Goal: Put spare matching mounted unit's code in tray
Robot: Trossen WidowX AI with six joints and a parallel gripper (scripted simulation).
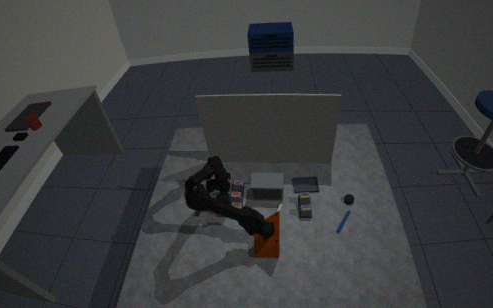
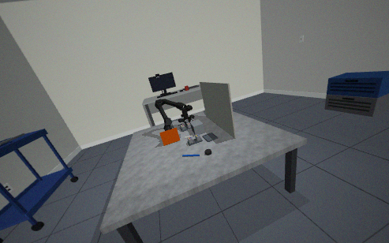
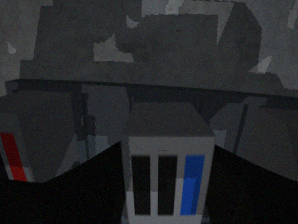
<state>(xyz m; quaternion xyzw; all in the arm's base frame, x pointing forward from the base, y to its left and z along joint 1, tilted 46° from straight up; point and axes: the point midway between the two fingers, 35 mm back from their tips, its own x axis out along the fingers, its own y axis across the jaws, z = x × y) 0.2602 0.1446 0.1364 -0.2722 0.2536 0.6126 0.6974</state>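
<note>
My gripper tip is 210 mm to the left of the grey mounted unit, 30 mm below it and 30 mm short of it. Also, from my gripper tip: tall grey panel (250 mm to the right, 250 mm ahead, 210 mm above).
</note>
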